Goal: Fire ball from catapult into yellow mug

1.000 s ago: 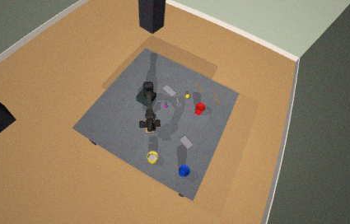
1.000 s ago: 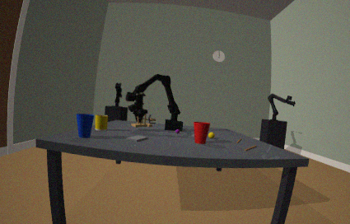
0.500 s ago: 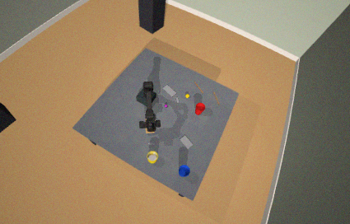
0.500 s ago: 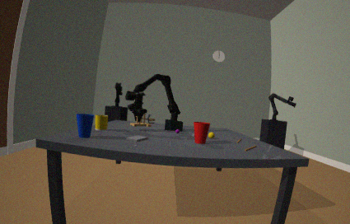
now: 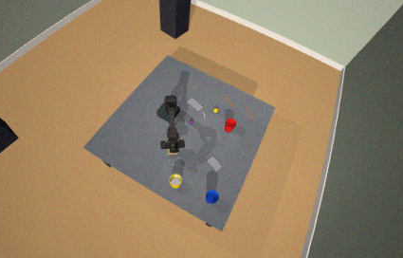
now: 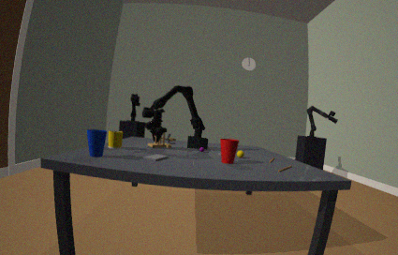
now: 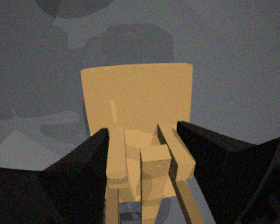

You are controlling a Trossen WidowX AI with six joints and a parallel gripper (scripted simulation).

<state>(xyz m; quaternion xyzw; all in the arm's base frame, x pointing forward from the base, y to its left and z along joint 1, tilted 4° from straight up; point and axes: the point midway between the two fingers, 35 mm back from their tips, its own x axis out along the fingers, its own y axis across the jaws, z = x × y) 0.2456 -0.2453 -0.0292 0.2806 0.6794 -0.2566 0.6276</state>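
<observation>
Now: the purple ball 310 mm to the left of my gripper tip, 50 mm behind it and 30 mm below it. From my gripper tip the other things lie so: yellow mug (200 mm to the right, 200 mm ahead, 10 mm below); then blue cup (490 mm ahead, 130 mm to the right, 10 mm below); then catapult (60 mm to the left, 40 mm behind, 20 mm above).
</observation>
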